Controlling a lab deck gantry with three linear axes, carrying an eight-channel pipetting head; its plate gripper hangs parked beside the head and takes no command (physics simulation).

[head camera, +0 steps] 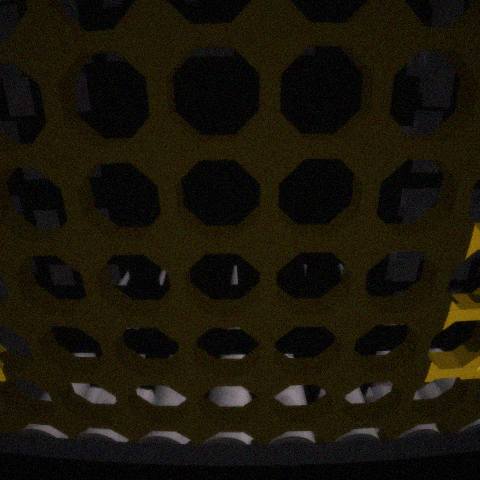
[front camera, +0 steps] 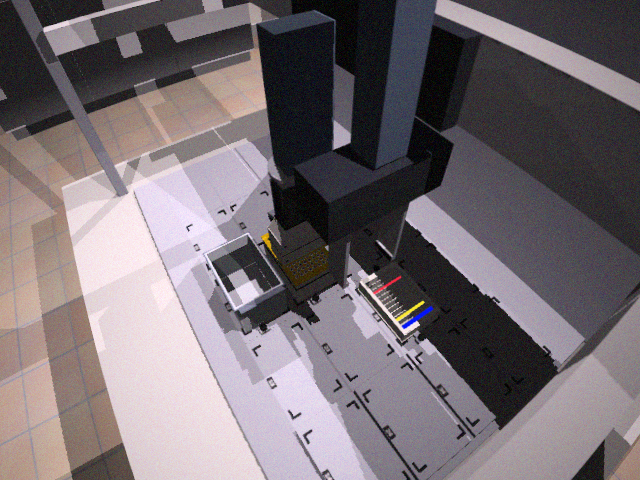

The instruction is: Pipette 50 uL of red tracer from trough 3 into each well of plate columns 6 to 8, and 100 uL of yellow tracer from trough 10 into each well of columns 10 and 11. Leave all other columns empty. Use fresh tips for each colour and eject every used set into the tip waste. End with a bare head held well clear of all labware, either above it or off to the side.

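The pipetting head (front camera: 285, 204) is low over the yellow tip rack (front camera: 313, 277) (head camera: 270, 145) and hides part of it. The rack fills most of the head camera view, close and in shadow, with rows of open dark holes; pale shapes show in the nearest holes. Whether tips are on the head's channels is hidden. The plate gripper (front camera: 370, 269) hangs beside the head with its two thin fingers wide apart and empty. The trough rack (front camera: 380, 305) stands right of the tip rack, with red (front camera: 387, 285) and yellow (front camera: 410, 310) troughs. The well plate cannot be made out.
The open grey waste bin (front camera: 269, 308) stands close left of the tip rack. A blue trough (front camera: 417, 317) lies beside the yellow one. A slanted post (front camera: 87, 121) stands at the left, and a large dark column (front camera: 302, 93) rises above the head.
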